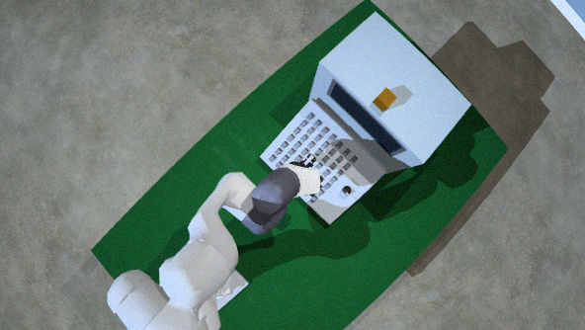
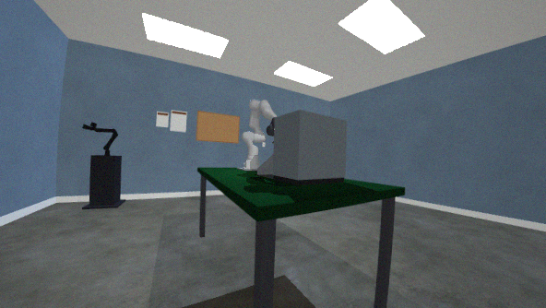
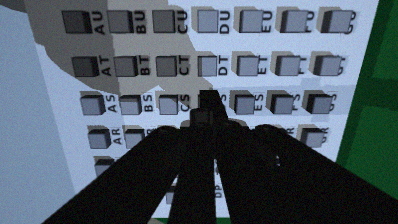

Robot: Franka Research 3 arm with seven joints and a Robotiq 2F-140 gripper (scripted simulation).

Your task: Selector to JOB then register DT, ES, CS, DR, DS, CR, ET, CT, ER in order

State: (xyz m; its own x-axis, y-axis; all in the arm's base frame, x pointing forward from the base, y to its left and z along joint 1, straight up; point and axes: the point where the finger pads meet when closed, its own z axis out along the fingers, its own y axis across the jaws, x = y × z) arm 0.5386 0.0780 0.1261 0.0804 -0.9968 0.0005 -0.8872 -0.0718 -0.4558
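Right now the key is 20 mm behind my hand, 30 mm to the left of it and 50 mm below it. Round my hand: round selector knob 30 mm ahead, 160 mm to the right, 20 mm below; sloping keyboard 40 mm ahead, 40 mm to the right, 70 mm below.
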